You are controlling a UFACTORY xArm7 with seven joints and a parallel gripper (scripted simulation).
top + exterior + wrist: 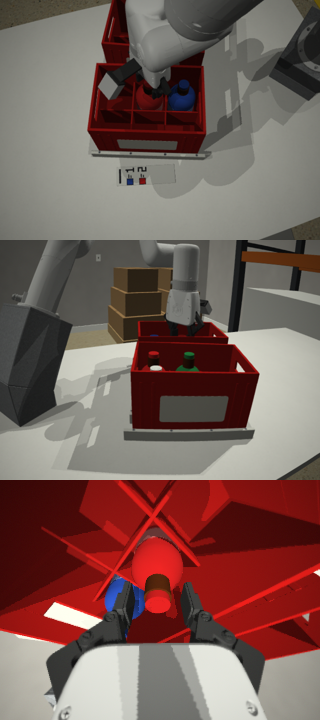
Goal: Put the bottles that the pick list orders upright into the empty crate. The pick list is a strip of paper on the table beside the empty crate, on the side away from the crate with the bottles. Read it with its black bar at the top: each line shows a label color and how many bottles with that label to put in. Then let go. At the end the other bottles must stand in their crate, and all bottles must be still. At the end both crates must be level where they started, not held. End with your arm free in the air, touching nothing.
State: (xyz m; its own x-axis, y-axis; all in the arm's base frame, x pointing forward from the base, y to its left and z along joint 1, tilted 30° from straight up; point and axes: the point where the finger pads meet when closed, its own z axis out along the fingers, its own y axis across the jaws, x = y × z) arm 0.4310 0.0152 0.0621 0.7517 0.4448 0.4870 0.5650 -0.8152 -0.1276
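Right now my hand is 70 mm above the red bottle. From my hand the other things lie so: pick list (190 mm to the left, 150 mm below, 20 mm ahead); green bottle (150 mm to the right, 70 mm below, 20 mm behind); blue bottle (90 mm behind, 70 mm below, 10 mm to the left).
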